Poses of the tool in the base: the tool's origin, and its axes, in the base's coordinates. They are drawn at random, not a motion.
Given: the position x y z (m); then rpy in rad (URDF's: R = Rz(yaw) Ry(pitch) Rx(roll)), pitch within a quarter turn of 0, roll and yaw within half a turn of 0.
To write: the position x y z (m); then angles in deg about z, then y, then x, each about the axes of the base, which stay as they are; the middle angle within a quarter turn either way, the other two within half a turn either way. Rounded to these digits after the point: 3 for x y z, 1 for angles.
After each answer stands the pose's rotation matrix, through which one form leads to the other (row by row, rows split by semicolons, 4 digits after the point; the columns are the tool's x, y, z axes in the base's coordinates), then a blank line. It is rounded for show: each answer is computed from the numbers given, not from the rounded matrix.
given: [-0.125, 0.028, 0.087, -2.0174, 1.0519, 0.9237]
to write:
[-0.125, 0.028, 0.087, 23.1, -71.0, -131.2]
0.2990 -0.1276 -0.9457; 0.3957 -0.8852 0.2445; -0.8684 -0.4473 -0.2142

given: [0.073, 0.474, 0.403, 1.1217, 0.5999, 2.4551]
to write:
[0.073, 0.474, 0.403, 133.7, 22.4, -67.2]
-0.6384 -0.6685 0.3814; 0.5232 -0.0135 0.8521; -0.5646 0.7435 0.3583

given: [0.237, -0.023, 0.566, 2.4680, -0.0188, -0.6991]
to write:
[0.237, -0.023, 0.566, 33.8, -23.0, 148.1]
0.7653 -0.5119 -0.3902; -0.6434 -0.5907 -0.4869; 0.0188 0.6237 -0.7814

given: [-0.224, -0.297, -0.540, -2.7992, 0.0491, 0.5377]
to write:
[-0.224, -0.297, -0.540, -28.6, -12.2, -164.3]
0.8579 0.4683 -0.2117; 0.5115 -0.8175 0.2647; -0.0491 -0.3353 -0.9408

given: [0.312, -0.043, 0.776, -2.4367, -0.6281, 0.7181]
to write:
[0.312, -0.043, 0.776, -52.3, -5.1, -128.2]
0.6093 0.7879 -0.0893; 0.5324 -0.3231 0.7824; 0.5876 -0.5243 -0.6163

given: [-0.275, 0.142, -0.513, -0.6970, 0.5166, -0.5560]
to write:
[-0.275, 0.142, -0.513, -10.4, 41.3, -27.4]
0.7385 0.1354 0.6605; -0.4589 0.8186 0.3453; -0.4939 -0.5582 0.6667

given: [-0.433, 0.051, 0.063, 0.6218, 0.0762, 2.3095]
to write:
[-0.433, 0.051, 0.063, 136.8, 22.9, -28.4]
-0.6714 -0.6308 0.3890; 0.7372 -0.5145 0.4380; -0.0761 0.5808 0.8105

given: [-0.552, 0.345, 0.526, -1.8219, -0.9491, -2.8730]
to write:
[-0.552, 0.345, 0.526, 124.2, 3.6, 98.3]
-0.5615 -0.8251 0.0623; -0.1546 0.0306 -0.9875; 0.8129 -0.5641 -0.1447

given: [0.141, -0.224, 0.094, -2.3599, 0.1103, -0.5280]
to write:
[0.141, -0.224, 0.094, 26.3, 16.7, -137.4]
0.8586 -0.4245 0.2874; -0.5007 -0.5740 0.6479; -0.1101 -0.7002 -0.7054

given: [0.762, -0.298, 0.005, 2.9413, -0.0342, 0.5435]
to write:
[0.762, -0.298, 0.005, -30.4, 7.6, 171.1]
0.8554 0.5010 0.1316; 0.5168 -0.8423 -0.1530; 0.0342 0.1988 -0.9794

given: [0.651, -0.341, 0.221, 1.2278, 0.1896, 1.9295]
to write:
[0.651, -0.341, 0.221, 132.4, 59.3, -49.7]
-0.3448 -0.3772 0.8596; 0.9196 0.0481 0.3900; -0.1885 0.9249 0.3303

